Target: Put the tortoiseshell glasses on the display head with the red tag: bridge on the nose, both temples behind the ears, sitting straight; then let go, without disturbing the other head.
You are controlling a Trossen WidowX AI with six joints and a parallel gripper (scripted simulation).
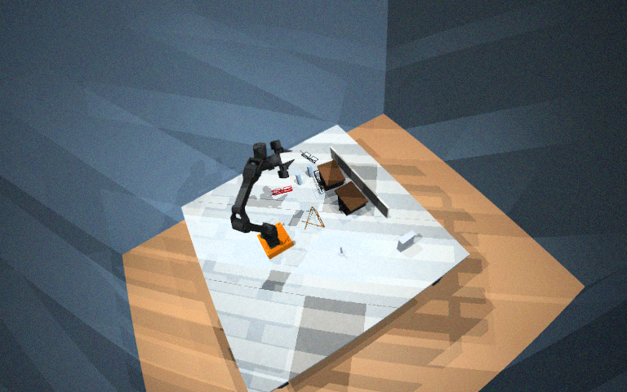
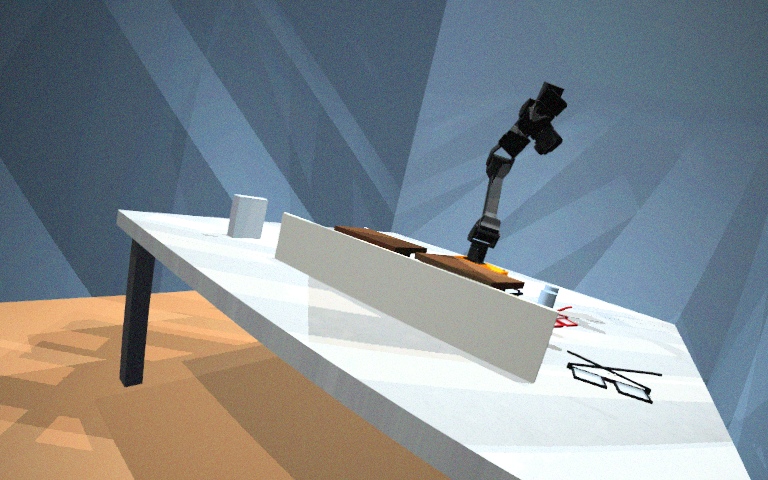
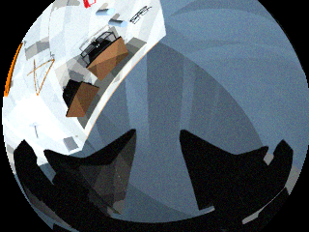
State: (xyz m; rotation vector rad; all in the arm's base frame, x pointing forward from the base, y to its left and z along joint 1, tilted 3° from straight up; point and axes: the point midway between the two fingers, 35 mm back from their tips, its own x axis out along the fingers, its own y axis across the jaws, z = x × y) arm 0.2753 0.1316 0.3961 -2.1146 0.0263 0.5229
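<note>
Right now the small peg is 410 mm below my gripper tip and 400 mm to the right of it. Also, from my gripper tip: grey box (560 mm to the right, 380 mm below, 300 mm ahead); long white panel (380 mm below, 330 mm ahead, 70 mm to the right).
</note>
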